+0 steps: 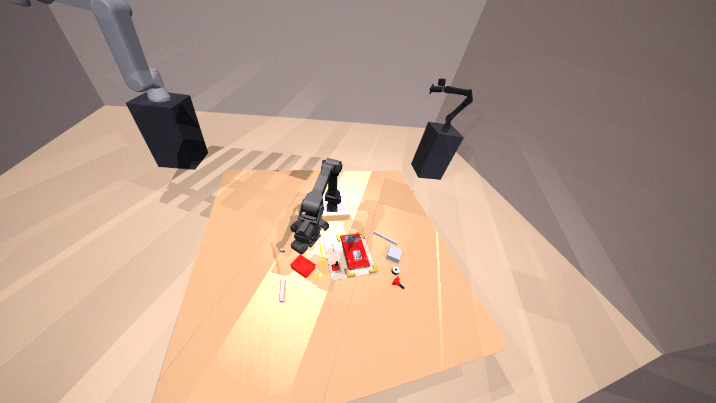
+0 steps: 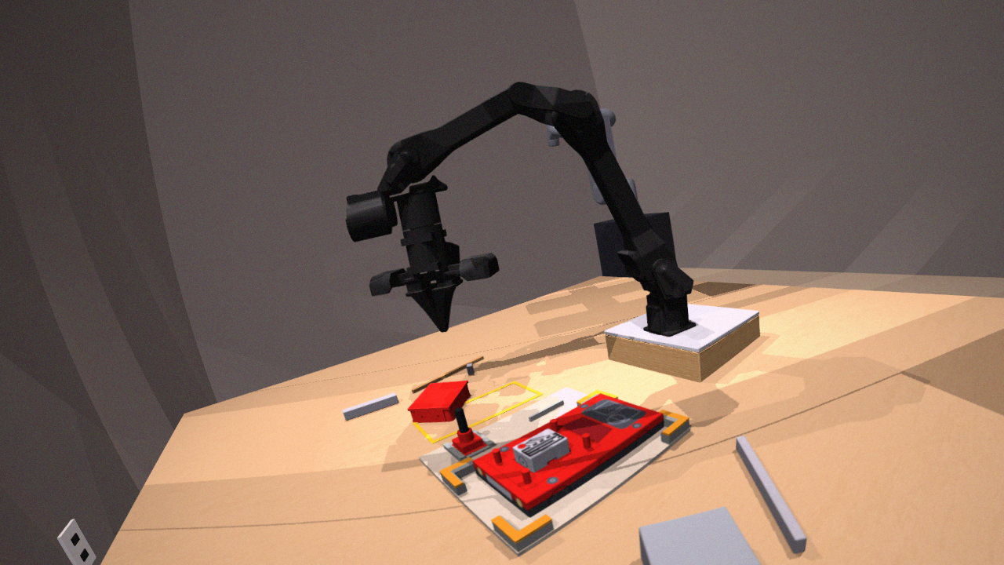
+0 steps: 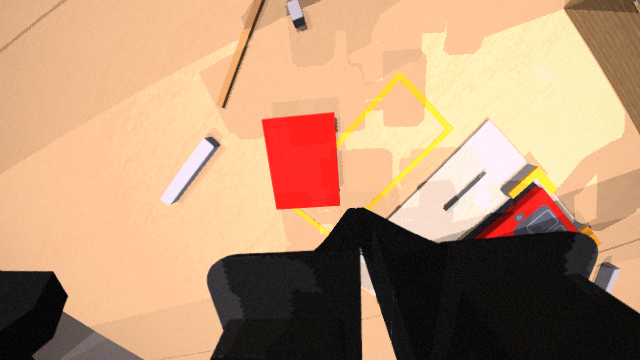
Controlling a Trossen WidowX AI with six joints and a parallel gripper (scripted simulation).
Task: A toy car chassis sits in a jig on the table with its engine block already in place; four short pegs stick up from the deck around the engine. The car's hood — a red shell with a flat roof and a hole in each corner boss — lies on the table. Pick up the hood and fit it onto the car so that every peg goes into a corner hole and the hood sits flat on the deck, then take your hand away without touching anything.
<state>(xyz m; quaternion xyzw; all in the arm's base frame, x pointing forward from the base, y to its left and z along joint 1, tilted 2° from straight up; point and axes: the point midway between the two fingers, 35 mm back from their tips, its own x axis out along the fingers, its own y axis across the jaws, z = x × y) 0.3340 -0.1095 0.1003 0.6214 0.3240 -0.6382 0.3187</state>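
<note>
The red hood is 30 mm ahead of my gripper tip, 30 mm to the right of it and 110 mm below it. Also, from my gripper tip: thin wooden stick 20 mm behind, 160 mm to the right, 130 mm below; grey engine block 20 mm behind, 240 mm to the left, 100 mm below.
</note>
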